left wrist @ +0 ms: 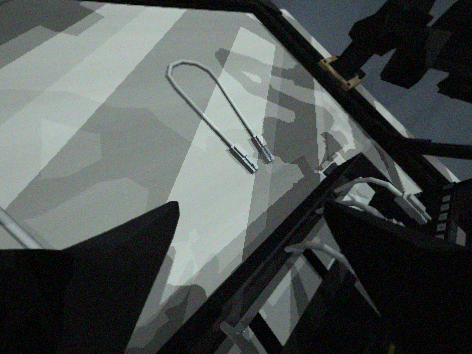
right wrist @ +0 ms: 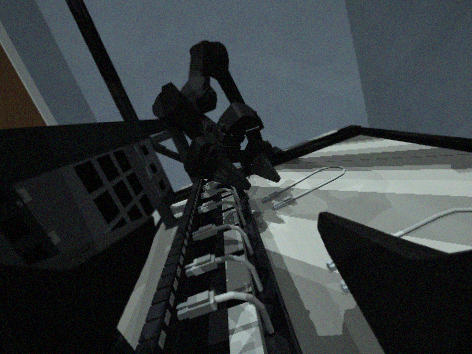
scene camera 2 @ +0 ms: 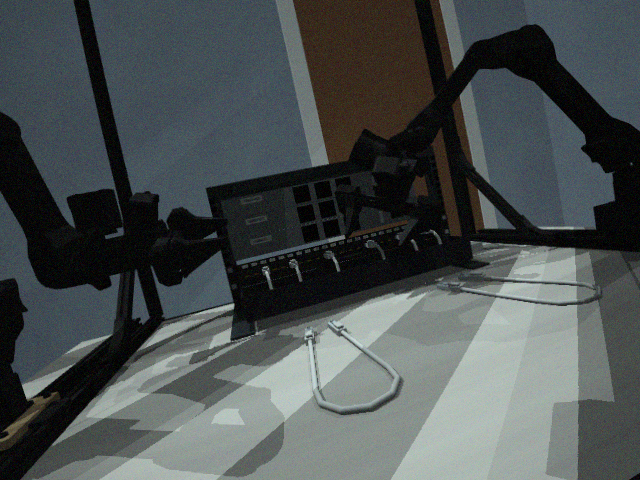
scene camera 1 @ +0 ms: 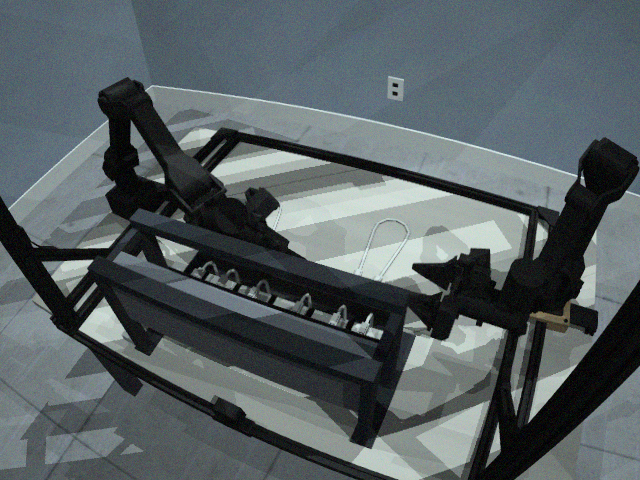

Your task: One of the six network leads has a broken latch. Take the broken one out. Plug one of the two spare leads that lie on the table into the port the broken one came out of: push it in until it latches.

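Seen in the pictures: left gripper, fingertip midpoint: (left wrist: 251, 207) (right wrist: 265, 183) (scene camera 2: 371, 242) (scene camera 1: 296, 252); right gripper, fingertip midpoint: (right wrist: 237, 222) (scene camera 2: 227, 230) (scene camera 1: 405, 278); left arm's base, origin of the base link: (scene camera 2: 636, 200) (scene camera 1: 129, 187); right arm's base, origin of the base link: (left wrist: 342, 70).
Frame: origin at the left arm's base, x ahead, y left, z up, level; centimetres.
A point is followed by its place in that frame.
Note:
Six white leads (scene camera 1: 262, 290) {x 47.4, y -8.1, z -4.4 cm} (scene camera 2: 331, 256) {x 58.7, y -10.1, z 2.0 cm} (right wrist: 197, 305) {x 71.6, y -11.3, z 2.4 cm} are plugged in a row in the dark rack (scene camera 1: 237, 330) {x 61.1, y -29.0, z 19.6 cm} (scene camera 2: 310, 292); I cannot tell which latch is broken. One spare lead (scene camera 1: 366, 248) {x 60.6, y 13.0, z -6.1 cm} (scene camera 2: 312, 366) {x 67.0, y 14.8, z -6.1 cm} (left wrist: 200, 114) {x 60.3, y 13.3, z -6.3 cm} lies looped on the table; the other (scene camera 2: 527, 297) {x 37.8, y 13.1, z -6.1 cm} (right wrist: 315, 188) {x 39.5, y 8.5, z -6.4 cm} lies at the right in scene camera 2, partly hidden by my left arm in scene camera 1. My left gripper (scene camera 2: 379, 233) {x 52.7, y -2.1, z 3.8 cm} (left wrist: 251, 207) {x 52.7, y -2.1, z 3.8 cm} is open over the row's right part in scene camera 2; its right-hand finger hides some plugs in the left wrist view. My right gripper (scene camera 1: 413, 282) {x 75.2, y -4.4, z 11.0 cm} (right wrist: 237, 222) {x 75.2, y -4.4, z 11.0 cm} is open beside the rack's end.
The rack's long upper rail (scene camera 1: 341, 277) {x 69.0, y -14.9, z 19.5 cm} runs between the row and the table area with the spare leads. A panel with square openings (scene camera 2: 258, 220) {x 70.8, y -21.8, z 11.7 cm} stands above the ports. A dark frame (scene camera 1: 382, 166) {x 52.7, y 40.0, z -5.0 cm} borders the table.

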